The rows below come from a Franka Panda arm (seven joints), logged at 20 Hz.
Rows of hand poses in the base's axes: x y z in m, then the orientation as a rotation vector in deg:
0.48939, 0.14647, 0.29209, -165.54, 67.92, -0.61
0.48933, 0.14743, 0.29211, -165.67, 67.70, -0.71
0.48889, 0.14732, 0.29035, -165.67, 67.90, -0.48
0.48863, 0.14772, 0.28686, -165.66, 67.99, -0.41
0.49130, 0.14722, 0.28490, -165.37, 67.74, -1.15
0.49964, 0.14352, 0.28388, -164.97, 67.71, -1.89
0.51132, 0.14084, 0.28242, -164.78, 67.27, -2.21
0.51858, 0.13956, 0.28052, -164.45, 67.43, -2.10
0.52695, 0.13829, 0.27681, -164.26, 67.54, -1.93
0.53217, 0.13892, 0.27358, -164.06, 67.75, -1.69
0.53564, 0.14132, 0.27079, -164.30, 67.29, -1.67
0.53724, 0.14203, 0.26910, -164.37, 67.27, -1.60
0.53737, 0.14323, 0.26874, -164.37, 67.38, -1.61
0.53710, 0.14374, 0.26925, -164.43, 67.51, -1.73
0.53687, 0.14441, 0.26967, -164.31, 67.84, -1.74
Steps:
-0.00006, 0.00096, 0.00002, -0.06, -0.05, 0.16
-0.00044, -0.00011, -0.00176, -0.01, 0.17, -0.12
-0.00026, 0.00040, -0.00349, -0.01, 0.05, -0.06
0.00267, -0.00050, -0.00196, 0.15, -0.58, 0.07
0.00834, -0.00370, -0.00102, 0.17, -0.58, -0.08
0.01168, -0.00268, -0.00146, 0.23, -0.32, 0.22
0.00726, -0.00128, -0.00190, 0.26, -0.03, -0.17
0.00837, -0.00127, -0.00371, 0.17, 0.05, -0.11
0.00522, 0.00063, -0.00323, 0.16, 0.10, -0.17
0.00347, 0.00240, -0.00279, -0.04, 0.02, 0.33
0.00160, 0.00071, -0.00169, -0.04, 0.06, 0.03
0.00013, 0.00120, -0.00036, -0.04, 0.01, -0.07
-0.00027, 0.00051, 0.00051, -0.13, -0.03, -0.07
-0.00023, 0.00067, 0.00042, -0.01, 0.00, -0.23

